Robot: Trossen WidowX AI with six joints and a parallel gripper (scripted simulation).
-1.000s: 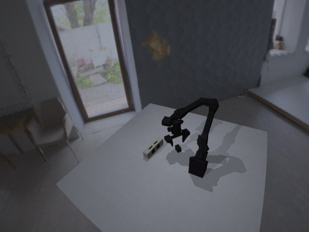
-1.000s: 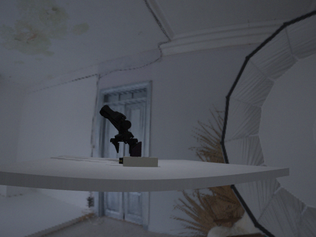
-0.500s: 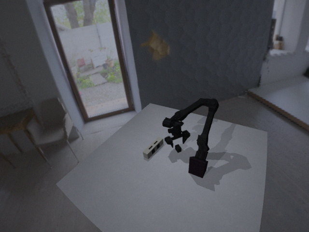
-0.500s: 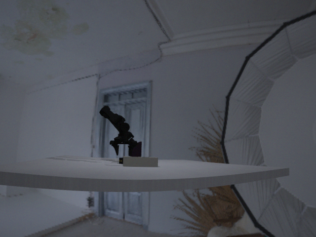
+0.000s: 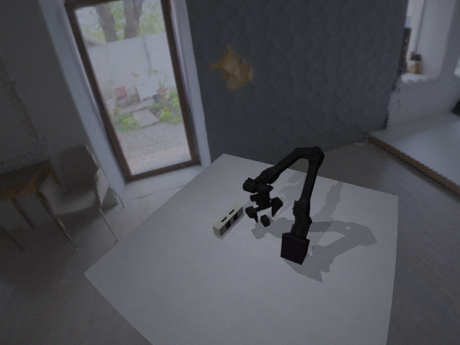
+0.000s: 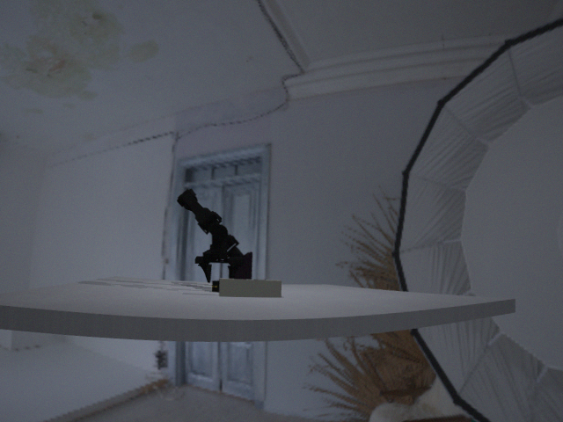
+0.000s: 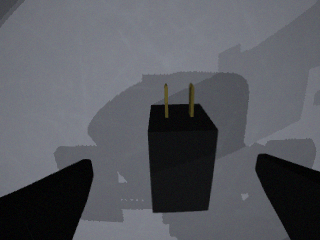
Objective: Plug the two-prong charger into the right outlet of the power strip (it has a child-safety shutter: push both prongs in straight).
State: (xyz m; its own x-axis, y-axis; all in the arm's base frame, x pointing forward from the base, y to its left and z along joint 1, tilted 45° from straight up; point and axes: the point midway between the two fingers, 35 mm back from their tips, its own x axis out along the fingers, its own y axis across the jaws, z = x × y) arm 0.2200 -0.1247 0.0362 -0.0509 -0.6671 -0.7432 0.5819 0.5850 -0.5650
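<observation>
My gripper tip is 10 mm short of the black two-prong charger, 10 mm to the left of it and 10 mm above it.
</observation>
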